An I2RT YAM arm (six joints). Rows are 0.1 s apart.
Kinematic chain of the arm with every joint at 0, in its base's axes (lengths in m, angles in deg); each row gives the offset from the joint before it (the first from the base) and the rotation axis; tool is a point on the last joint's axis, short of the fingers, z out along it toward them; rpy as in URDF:
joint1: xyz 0 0 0.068 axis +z
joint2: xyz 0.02 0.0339 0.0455 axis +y
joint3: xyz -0.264 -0.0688 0 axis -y
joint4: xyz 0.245 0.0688 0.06 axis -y
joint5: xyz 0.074 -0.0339 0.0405 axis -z
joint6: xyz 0.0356 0 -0.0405 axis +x
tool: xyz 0 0 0 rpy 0 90 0
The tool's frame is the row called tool.
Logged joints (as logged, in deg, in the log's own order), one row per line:
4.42 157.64 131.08 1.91 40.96 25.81
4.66 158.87 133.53 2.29 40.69 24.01
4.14 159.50 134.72 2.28 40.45 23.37
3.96 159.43 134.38 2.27 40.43 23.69
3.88 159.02 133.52 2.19 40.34 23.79
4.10 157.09 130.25 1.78 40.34 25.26
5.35 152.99 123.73 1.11 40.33 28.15
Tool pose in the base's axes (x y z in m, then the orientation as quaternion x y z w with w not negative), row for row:
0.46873 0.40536 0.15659 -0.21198 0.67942 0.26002 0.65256
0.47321 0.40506 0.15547 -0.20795 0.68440 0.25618 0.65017
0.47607 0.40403 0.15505 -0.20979 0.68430 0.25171 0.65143
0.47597 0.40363 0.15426 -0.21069 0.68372 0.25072 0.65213
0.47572 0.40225 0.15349 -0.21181 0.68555 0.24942 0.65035
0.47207 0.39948 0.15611 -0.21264 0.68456 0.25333 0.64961
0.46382 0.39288 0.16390 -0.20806 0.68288 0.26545 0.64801
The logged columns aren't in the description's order. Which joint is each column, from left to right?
Columns, left to right: joint6, joint2, joint3, joint5, joint1, joint4.
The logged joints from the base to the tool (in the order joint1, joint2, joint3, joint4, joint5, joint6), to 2 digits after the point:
40.96 157.64 131.08 25.81 1.91 4.42
40.69 158.87 133.53 24.01 2.29 4.66
40.45 159.50 134.72 23.37 2.28 4.14
40.43 159.43 134.38 23.69 2.27 3.96
40.34 159.02 133.52 23.79 2.19 3.88
40.34 157.09 130.25 25.26 1.78 4.10
40.33 152.99 123.73 28.15 1.11 5.35

